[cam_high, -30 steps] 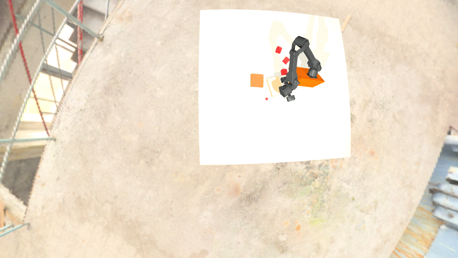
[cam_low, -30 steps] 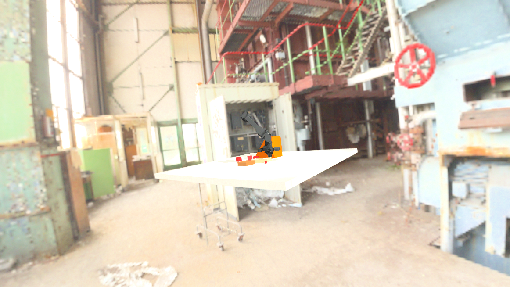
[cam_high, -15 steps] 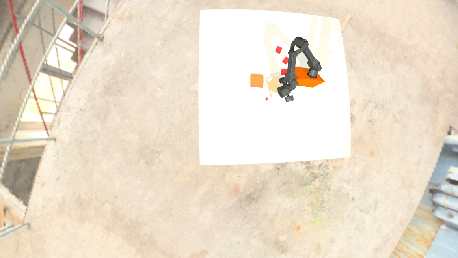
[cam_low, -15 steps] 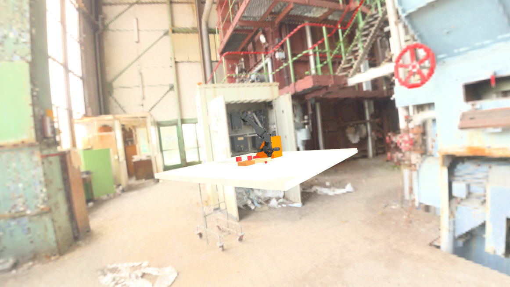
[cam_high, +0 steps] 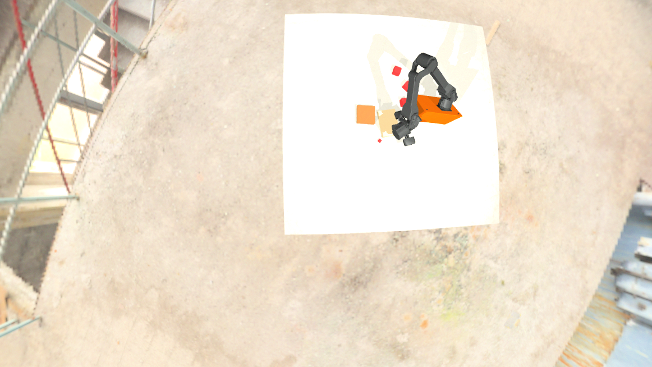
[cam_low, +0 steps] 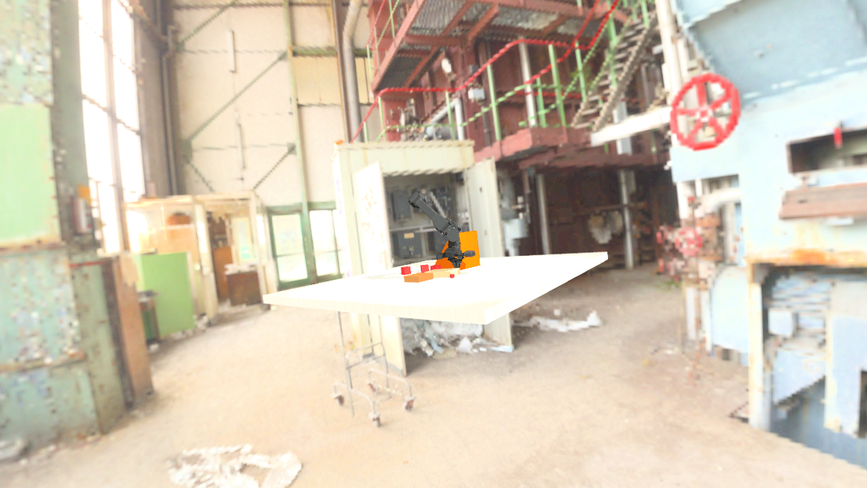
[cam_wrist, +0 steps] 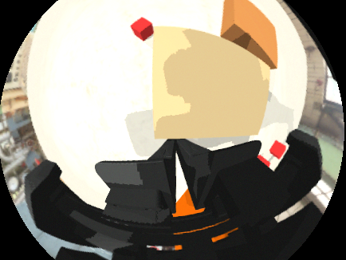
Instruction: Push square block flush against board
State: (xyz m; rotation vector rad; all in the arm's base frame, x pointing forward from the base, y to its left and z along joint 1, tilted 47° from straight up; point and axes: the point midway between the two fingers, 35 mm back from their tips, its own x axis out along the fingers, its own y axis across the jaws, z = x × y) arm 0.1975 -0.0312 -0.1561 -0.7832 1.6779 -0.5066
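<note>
Right now the square block is 19 cm ahead of my gripper tip, 9 cm to the right of it and 1 cm above it. The rest, counted from my gripper tip: board (7 cm ahead, 4 cm to the right, 1 cm above); tiny red piece (12 cm ahead, 5 cm to the left).
</note>
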